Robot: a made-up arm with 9 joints. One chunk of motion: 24 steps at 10 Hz.
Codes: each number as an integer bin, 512 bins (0 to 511) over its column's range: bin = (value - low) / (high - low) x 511, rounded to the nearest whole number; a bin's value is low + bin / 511 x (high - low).
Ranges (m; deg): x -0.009..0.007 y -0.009..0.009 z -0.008..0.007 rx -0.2..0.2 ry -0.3..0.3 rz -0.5..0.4
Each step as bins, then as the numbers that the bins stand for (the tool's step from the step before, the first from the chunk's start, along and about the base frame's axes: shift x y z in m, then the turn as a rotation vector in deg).
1 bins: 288 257 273 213 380 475
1 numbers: 0.00002 0.00005 0.00001 -0.033 0.146 0.337
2 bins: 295 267 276 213 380 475
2 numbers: 0.00024 0.00041 0.00010 -0.033 0.146 0.337
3 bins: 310 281 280 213 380 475
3 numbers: 0.00071 0.00090 0.00022 -0.033 0.146 0.337
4 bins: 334 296 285 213 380 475
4 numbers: 0.00146 0.00143 0.00037 -0.033 0.146 0.337
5 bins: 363 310 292 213 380 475
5 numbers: 0.00237 0.00192 0.00057 -0.033 0.146 0.337
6 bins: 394 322 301 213 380 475
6 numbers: 0.00334 0.00234 0.00084 -0.033 0.146 0.337
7 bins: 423 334 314 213 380 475
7 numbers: 0.00424 0.00277 0.00122 -0.033 0.146 0.337
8 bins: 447 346 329 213 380 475
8 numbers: 0.00500 0.00319 0.00166 -0.033 0.146 0.337
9 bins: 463 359 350 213 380 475
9 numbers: 0.00550 0.00365 0.00227 -0.033 0.146 0.337
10 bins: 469 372 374 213 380 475
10 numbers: 0.00568 0.00410 0.00298 -0.033 0.146 0.337
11 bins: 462 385 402 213 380 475
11 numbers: 0.00547 0.00456 0.00380 -0.033 0.146 0.337
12 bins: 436 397 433 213 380 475
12 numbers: 0.00465 0.00498 0.00471 -0.033 0.146 0.337
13 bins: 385 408 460 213 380 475
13 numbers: 0.00305 0.00537 0.00550 -0.033 0.146 0.337
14 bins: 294 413 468 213 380 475
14 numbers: 0.00021 0.00555 0.00574 -0.033 0.146 0.337
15 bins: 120 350 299 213 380 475
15 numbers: -0.00524 0.00333 0.00078 -0.033 0.146 0.337
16 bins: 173 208 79 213 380 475
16 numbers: -0.00358 -0.00167 -0.00568 -0.033 0.146 0.337
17 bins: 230 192 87 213 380 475
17 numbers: -0.00180 -0.00224 -0.00545 -0.033 0.146 0.337
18 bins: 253 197 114 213 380 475
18 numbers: -0.00108 -0.00206 -0.00465 -0.033 0.146 0.337
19 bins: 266 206 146 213 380 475
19 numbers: -0.00067 -0.00174 -0.00371 -0.033 0.146 0.337
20 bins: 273 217 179 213 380 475
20 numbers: -0.00045 -0.00136 -0.00275 -0.033 0.146 0.337
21 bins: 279 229 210 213 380 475
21 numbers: -0.00026 -0.00093 -0.00184 -0.033 0.146 0.337
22 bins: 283 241 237 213 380 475
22 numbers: -0.00014 -0.00051 -0.00104 -0.033 0.146 0.337
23 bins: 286 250 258 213 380 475
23 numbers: -0.00005 -0.00019 -0.00043 -0.033 0.146 0.337
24 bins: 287 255 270 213 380 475
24 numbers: -0.00001 -0.00002 -0.00007 -0.033 0.146 0.337
